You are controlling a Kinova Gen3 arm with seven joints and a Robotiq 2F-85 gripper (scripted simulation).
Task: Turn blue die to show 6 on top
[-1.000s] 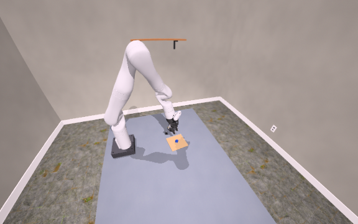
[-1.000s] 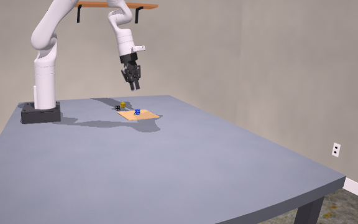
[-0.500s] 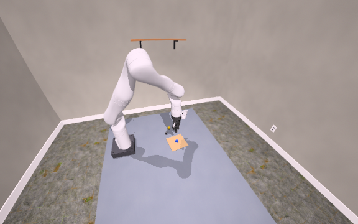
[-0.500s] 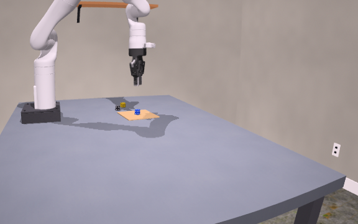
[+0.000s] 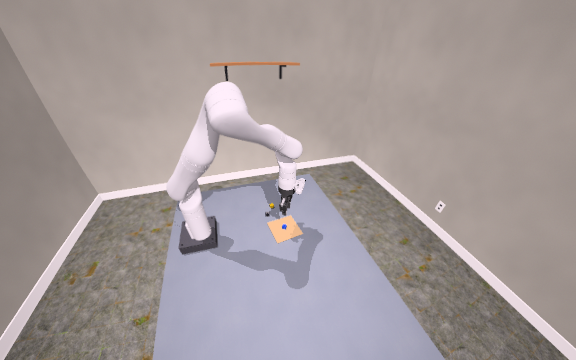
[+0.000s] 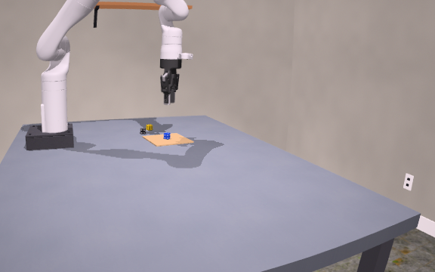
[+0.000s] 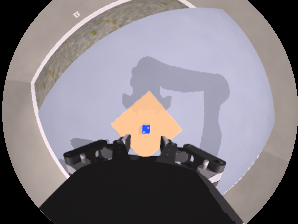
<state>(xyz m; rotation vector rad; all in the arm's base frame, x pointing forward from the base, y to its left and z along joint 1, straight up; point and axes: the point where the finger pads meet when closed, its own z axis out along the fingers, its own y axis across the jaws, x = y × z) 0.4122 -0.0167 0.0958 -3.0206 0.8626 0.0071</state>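
My hand is 130 mm above the blue die and 10 mm past it. Also, from my hand: black die: 140 mm below, 120 mm to the left, 80 mm behind; mat: 140 mm below; yellow die: 180 mm to the left, 140 mm below, 40 mm behind.
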